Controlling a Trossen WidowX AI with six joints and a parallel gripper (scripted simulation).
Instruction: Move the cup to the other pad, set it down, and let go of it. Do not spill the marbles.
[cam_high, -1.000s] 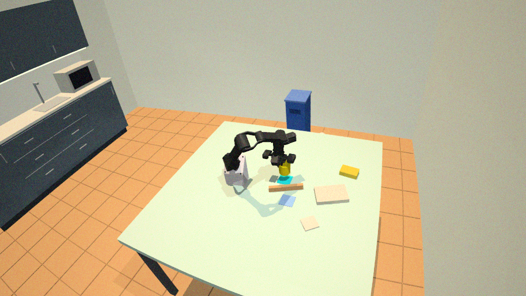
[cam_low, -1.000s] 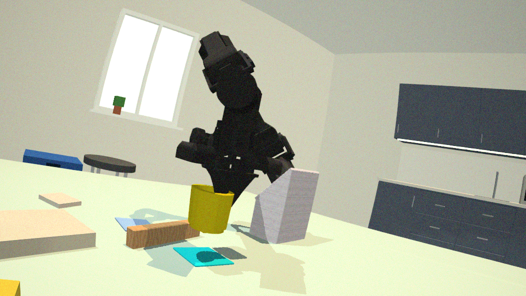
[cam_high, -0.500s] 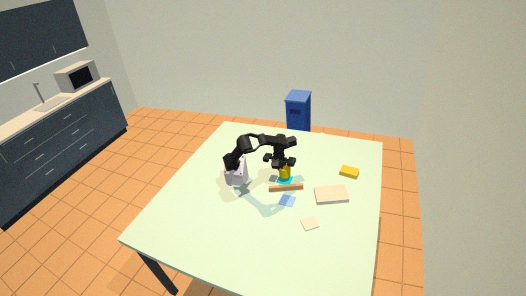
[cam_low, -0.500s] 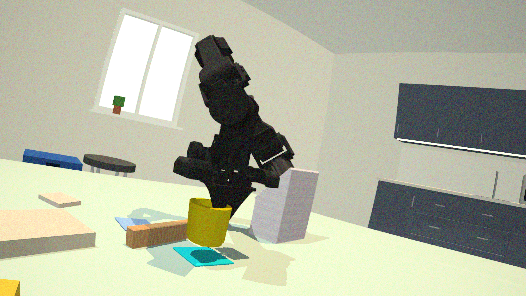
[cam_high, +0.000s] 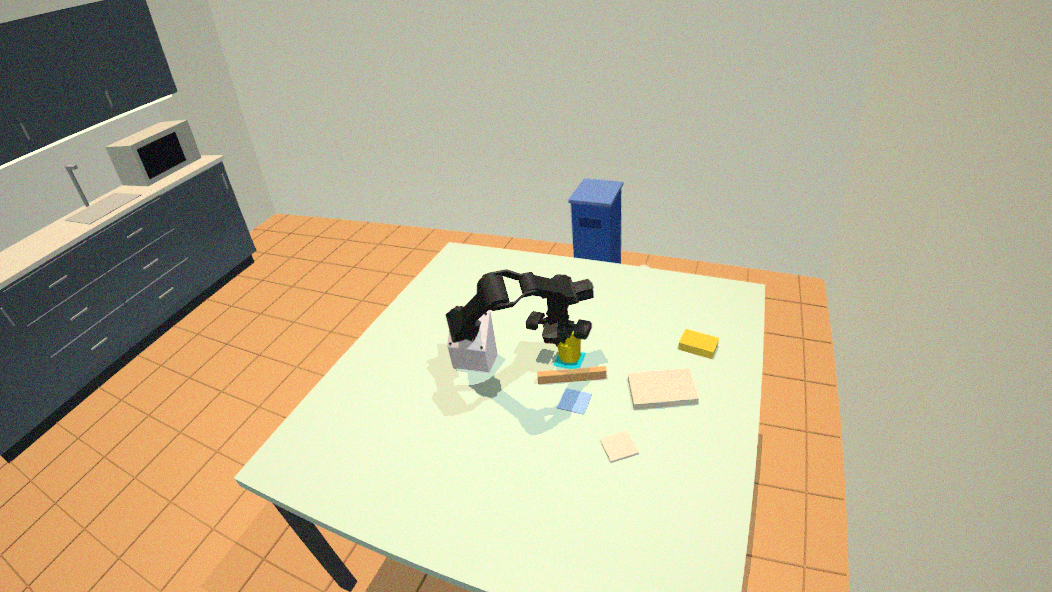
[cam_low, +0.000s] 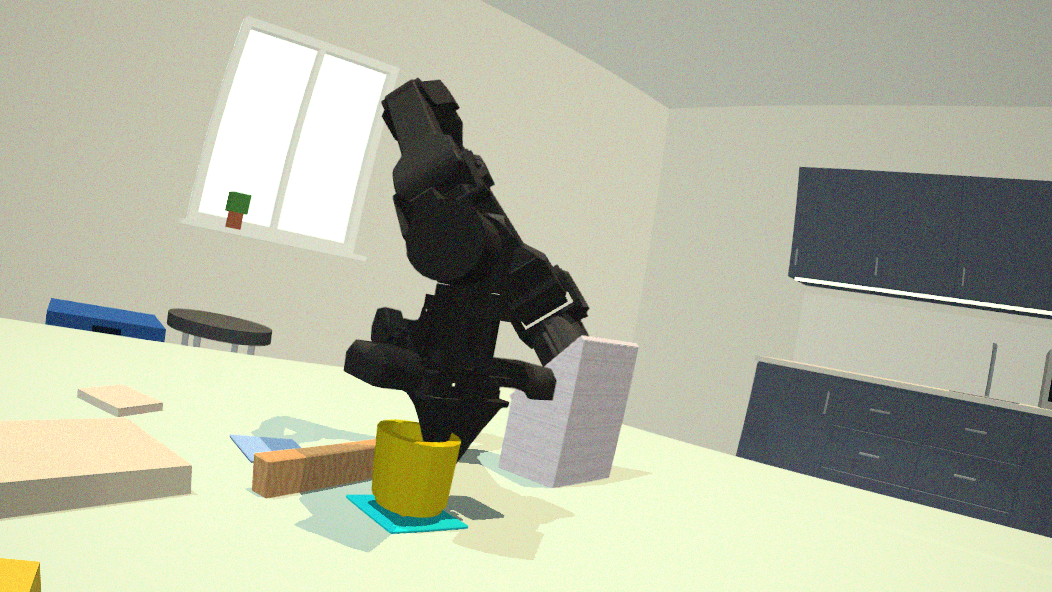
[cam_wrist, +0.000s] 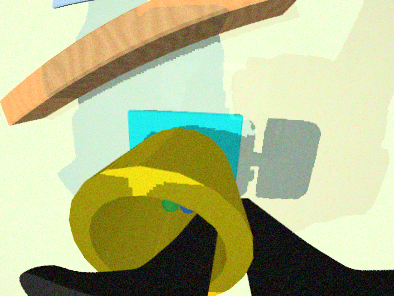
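Now: the yellow cup 20 mm ahead of my gripper tip. The rest, counted from my gripper tip: large beige slab: 330 mm ahead, 40 mm to the right, 30 mm below; cyan pad: 50 mm below, 30 mm ahead; wooden block: 80 mm to the right, 70 mm ahead, 40 mm below.
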